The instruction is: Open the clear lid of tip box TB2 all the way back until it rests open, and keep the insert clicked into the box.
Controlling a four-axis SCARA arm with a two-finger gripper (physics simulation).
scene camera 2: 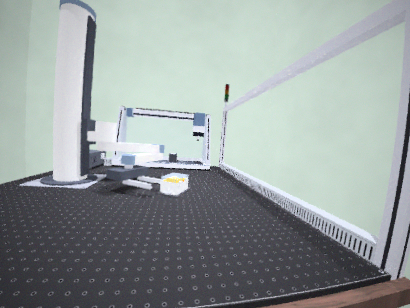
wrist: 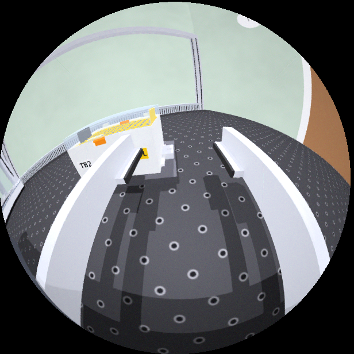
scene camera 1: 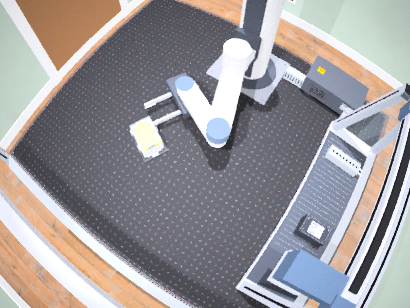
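Tip box TB2 is white with a yellow insert, and stands upright on a small dark base. The insert sits level in the box top. The clear lid shows as a pale, see-through layer over the box top; its exact angle is hard to tell. My gripper is shut as far as it goes, with a wide gap between its fingers and nothing held. One fingertip is close to the box; in the wrist view it covers part of the box's label side. Contact cannot be told.
The arm's column stands behind the gripper on a pale base plate. A grey control box is near it. A framed deck with a small dark block and a blue-topped unit lies along the right side in scene view 1.
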